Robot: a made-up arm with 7 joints. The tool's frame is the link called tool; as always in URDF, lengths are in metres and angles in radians.
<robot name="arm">
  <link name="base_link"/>
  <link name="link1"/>
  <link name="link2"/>
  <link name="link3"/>
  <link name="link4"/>
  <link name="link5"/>
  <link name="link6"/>
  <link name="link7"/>
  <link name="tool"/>
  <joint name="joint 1" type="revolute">
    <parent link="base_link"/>
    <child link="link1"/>
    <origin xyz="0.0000 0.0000 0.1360"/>
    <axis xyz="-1 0 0"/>
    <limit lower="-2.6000" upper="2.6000"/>
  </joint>
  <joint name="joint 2" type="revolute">
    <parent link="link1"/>
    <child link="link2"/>
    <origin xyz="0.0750 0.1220 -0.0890"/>
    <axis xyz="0 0 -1"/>
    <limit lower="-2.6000" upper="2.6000"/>
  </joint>
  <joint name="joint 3" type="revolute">
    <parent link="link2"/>
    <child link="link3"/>
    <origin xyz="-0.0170 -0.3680 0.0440"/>
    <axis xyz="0 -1 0"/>
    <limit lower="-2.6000" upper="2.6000"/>
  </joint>
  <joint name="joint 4" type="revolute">
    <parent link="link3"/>
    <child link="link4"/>
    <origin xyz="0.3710 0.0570 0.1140"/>
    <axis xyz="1 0 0"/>
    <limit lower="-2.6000" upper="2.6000"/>
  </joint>
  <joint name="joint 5" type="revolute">
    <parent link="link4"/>
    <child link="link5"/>
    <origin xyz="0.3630 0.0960 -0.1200"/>
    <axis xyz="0 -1 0"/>
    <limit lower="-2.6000" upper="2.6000"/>
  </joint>
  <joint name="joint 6" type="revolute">
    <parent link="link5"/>
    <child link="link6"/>
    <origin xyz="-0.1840 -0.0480 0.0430"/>
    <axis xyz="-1 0 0"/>
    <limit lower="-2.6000" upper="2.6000"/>
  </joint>
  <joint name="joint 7" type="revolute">
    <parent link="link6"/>
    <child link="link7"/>
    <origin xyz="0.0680 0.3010 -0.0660"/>
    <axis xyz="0 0 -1"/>
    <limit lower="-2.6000" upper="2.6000"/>
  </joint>
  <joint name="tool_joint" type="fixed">
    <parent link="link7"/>
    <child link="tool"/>
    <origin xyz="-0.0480 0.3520 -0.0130"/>
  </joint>
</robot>
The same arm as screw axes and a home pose.
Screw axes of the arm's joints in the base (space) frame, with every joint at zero. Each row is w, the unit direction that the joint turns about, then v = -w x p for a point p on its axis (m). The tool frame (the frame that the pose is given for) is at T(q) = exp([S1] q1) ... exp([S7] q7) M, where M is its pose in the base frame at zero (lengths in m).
S1 = (-1, 0, 0, 0, -0.136, 0)
S2 = (0, 0, -1, -0.122, 0.075, 0)
S3 = (0, -1, 0, 0.091, 0, -0.058)
S4 = (1, 0, 0, 0, 0.205, 0.189)
S5 = (0, -1, 0, 0.085, 0, -0.792)
S6 = (-1, 0, 0, 0, -0.128, -0.141)
S7 = (0, 0, -1, -0.16, 0.676, 0)
M: xyz 0.628 0.512 0.049 (m) rpy 0 0 0 (rad, as in URDF)
Joint limits (rad, base to tool): -2.6..2.6 -2.6..2.6 -2.6..2.6 -2.6..2.6 -2.6..2.6 -2.6..2.6 -2.6..2.6

